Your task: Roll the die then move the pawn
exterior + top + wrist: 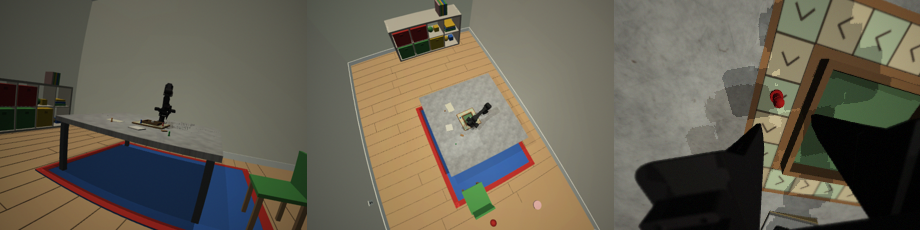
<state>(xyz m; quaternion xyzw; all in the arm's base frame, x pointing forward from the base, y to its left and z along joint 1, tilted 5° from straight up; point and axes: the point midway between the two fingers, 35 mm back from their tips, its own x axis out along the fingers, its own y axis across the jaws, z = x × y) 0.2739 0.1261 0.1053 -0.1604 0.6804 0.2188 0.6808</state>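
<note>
Right now my gripper tip is 5 cm above the red pawn, 1 cm to the right of it and 1 cm short of it. Also, from my gripper tip: green felt tray: 11 cm to the right, 7 cm below; blue pawn: 16 cm to the right, 12 cm ahead, 5 cm below; white die: 11 cm to the right, 5 cm below, 2 cm behind.
</note>
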